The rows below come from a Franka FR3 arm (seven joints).
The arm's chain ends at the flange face. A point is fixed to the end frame.
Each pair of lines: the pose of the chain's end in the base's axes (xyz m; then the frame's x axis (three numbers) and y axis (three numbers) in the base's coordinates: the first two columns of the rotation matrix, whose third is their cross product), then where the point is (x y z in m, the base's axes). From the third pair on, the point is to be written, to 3 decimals.
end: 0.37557 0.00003 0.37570 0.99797 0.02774 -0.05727 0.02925 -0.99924 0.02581
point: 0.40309 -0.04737 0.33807
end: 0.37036 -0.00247 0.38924 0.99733 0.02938 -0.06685 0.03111 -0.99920 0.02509
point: 0.39759 -0.04981 0.35133
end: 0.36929 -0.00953 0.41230 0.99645 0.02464 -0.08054 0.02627 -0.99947 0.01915
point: 0.396 -0.057 0.374
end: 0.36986 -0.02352 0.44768 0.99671 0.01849 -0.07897 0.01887 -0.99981 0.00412
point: 0.396 -0.070 0.408
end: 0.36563 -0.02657 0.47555 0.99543 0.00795 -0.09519 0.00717 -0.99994 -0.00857
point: 0.391 -0.073 0.435
